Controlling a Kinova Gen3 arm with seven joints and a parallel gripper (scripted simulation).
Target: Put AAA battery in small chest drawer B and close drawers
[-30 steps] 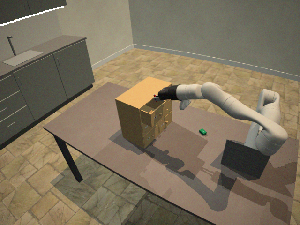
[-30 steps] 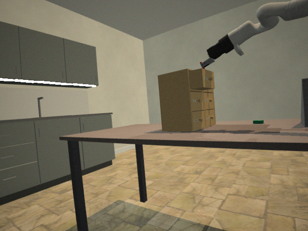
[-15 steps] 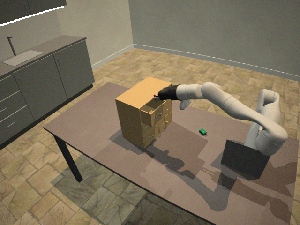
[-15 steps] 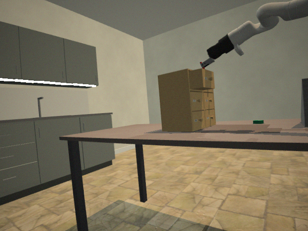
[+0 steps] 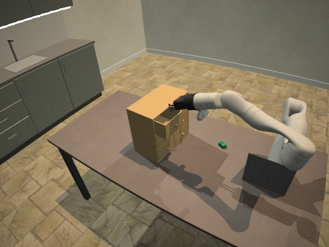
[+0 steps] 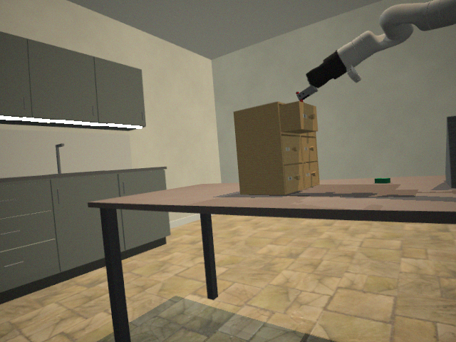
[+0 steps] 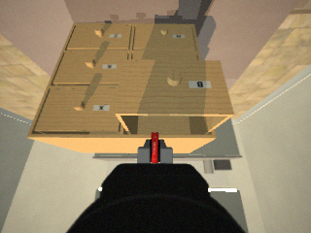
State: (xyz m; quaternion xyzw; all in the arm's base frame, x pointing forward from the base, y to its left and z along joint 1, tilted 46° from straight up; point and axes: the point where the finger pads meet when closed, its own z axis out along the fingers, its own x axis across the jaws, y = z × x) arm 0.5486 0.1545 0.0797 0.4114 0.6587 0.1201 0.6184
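The red AAA battery is 1 cm ahead of my hand. Round my hand: green block (21 cm behind, 21 cm to the right, 33 cm below).
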